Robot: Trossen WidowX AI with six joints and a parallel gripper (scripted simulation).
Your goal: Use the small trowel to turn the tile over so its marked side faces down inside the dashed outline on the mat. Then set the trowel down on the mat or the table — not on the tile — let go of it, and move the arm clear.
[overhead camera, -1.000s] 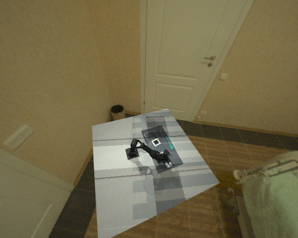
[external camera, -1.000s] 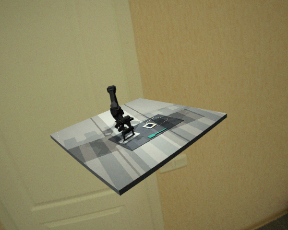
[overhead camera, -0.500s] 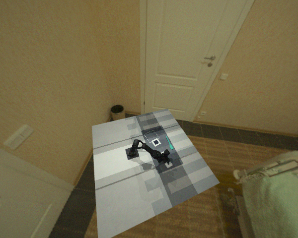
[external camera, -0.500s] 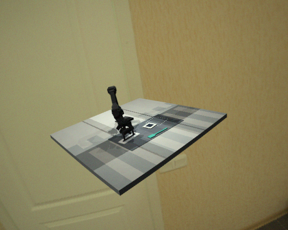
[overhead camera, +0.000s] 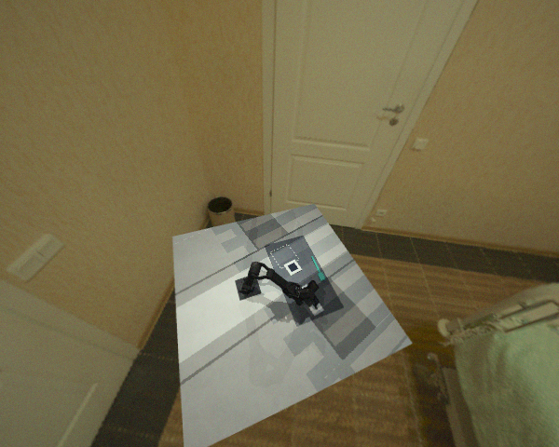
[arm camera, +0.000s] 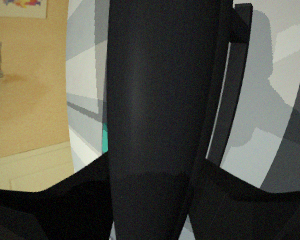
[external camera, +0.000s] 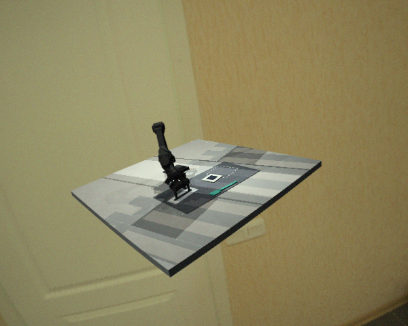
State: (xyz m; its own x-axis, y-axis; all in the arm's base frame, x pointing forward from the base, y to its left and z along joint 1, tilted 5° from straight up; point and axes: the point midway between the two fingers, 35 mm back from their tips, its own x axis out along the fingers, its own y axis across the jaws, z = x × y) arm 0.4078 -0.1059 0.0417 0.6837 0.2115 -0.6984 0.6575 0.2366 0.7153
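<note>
My gripper tip is 4 cm past the dark mat, 17 cm to the right of it and 7 cm above it. Round my gripper tip: tile: 8 cm behind, 23 cm to the left, 4 cm below.
</note>
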